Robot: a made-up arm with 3 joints. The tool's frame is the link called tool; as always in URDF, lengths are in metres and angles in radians.
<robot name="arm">
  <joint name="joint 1" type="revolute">
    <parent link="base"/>
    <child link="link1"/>
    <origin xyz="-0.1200 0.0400 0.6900" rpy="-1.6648 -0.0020 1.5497"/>
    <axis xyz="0 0 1"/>
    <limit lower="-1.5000" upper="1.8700"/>
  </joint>
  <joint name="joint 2" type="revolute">
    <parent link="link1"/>
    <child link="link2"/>
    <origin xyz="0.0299 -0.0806 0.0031" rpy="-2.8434 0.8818 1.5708"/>
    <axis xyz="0 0 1"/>
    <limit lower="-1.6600" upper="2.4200"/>
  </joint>
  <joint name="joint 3" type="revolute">
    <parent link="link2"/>
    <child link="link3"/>
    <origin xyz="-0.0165 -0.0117 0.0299" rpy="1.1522 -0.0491 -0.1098"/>
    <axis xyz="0 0 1"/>
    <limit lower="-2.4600" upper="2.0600"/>
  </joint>
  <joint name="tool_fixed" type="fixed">
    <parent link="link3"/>
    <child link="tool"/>
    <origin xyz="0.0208 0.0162 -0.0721" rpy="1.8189 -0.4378 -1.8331"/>
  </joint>
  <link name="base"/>
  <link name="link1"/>
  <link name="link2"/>
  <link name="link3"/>
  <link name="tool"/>
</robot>
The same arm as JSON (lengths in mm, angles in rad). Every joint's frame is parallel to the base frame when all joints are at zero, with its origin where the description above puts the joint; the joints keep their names.
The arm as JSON. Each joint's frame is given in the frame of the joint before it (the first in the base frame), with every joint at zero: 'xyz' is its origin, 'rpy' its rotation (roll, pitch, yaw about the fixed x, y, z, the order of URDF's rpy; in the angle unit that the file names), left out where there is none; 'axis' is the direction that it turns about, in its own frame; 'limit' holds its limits. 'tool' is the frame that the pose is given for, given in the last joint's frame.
{
  "units": {
    "length": "mm",
    "angle": "rad"
  },
  "joints": [
    {
      "name": "joint 1",
      "type": "revolute",
      "origin": {
        "xyz": [
          -120.0,
          40.0,
          690.0
        ]
      },
      "axis": [
        -0.995356,
        0.021199,
        -0.093896
      ],
      "limit": {
        "lower": -1.5,
        "upper": 1.87
      }
    },
    {
      "name": "joint 2",
      "type": "revolute",
      "origin": {
        "xyz": [
          -10.0,
          30.0,
          80.0
        ]
      },
      "axis": [
        0.529414,
        -0.306608,
        0.79102
      ],
      "limit": {
        "lower": -1.66,
        "upper": 2.42
      }
    },
    {
      "name": "joint 3",
      "type": "revolute",
      "origin": {
        "xyz": [
          0.0,
          -20.0,
          30.0
        ]
      },
      "axis": [
        -0.051802,
        -0.98473,
        0.166205
      ],
      "limit": {
        "lower": -2.46,
        "upper": 2.06
      }
    }
  ],
  "tool": {
    "origin": {
      "xyz": [
        30.0,
        70.0,
        -10.0
      ],
      "rpy": [
        0.7723,
        0.5478,
        -2.5425
      ]
    }
  }
}

